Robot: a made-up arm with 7 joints.
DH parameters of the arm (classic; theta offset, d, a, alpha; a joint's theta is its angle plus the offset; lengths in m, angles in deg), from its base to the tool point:
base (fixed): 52.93 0 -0.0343 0
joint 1: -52.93 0.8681 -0.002 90
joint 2: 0 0.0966 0.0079 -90
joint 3: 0 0.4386 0.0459 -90
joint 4: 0 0.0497 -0.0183 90
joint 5: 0 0.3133 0.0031 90
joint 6: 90 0.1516 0.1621 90
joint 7: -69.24 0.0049 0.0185 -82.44
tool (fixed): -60.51 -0.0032 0 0
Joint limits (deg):
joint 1: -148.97..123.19
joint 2: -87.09..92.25
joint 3: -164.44..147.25
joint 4: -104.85..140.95
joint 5: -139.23..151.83
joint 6: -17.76..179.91
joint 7: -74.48..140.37
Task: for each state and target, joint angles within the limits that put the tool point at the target. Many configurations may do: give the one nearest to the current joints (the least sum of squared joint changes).
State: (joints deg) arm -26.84 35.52 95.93 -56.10 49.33 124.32 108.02
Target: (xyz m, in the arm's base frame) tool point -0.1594 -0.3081 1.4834
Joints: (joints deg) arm -15.87 21.98 85.76 -55.26 48.27 99.79 108.38
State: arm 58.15 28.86 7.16 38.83 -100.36 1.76 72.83
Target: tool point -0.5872 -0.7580 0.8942
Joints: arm 50.37 76.60 5.66 -8.44 -101.10 4.82 73.33
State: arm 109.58 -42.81 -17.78 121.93 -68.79 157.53 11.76
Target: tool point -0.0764 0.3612 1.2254
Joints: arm 110.75 -14.86 -8.81 135.21 -70.96 163.42 11.30
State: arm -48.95 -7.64 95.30 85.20 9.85 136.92 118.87
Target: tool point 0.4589 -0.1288 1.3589
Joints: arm -30.17 -32.67 89.41 77.20 1.51 112.30 118.99
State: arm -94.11 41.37 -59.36 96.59 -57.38 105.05 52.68
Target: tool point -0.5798 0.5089 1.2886
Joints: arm -77.17 67.98 -79.34 76.58 -47.77 73.33 56.74
